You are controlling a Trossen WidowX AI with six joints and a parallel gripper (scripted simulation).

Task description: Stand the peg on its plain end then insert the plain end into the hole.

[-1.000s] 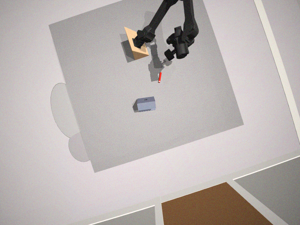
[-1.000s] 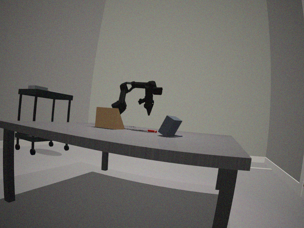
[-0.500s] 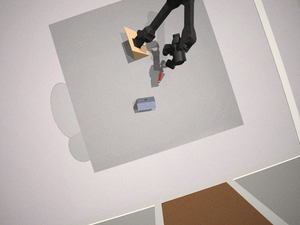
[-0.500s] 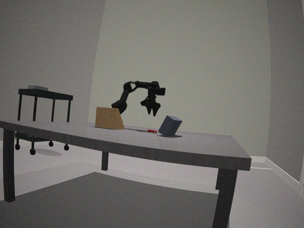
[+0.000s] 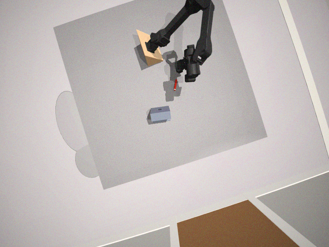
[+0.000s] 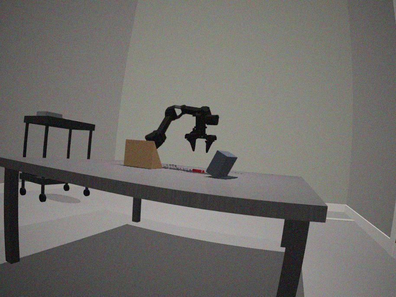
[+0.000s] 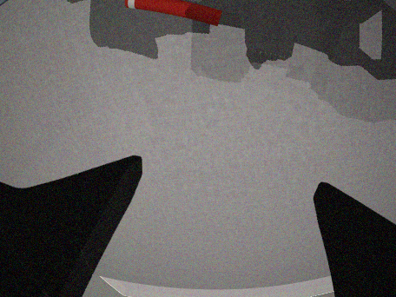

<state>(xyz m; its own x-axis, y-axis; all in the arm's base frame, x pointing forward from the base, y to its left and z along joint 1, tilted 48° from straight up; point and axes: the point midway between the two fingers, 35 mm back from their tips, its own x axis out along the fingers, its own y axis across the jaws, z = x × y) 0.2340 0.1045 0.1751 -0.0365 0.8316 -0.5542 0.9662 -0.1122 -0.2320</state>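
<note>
Now: gripper tip 5 cm short of the red peg, 10 cm to the left of it and 10 cm above it. Round my gripper tip: sloped panel 21 cm ahead, 26 cm to the right, 5 cm below.
</note>
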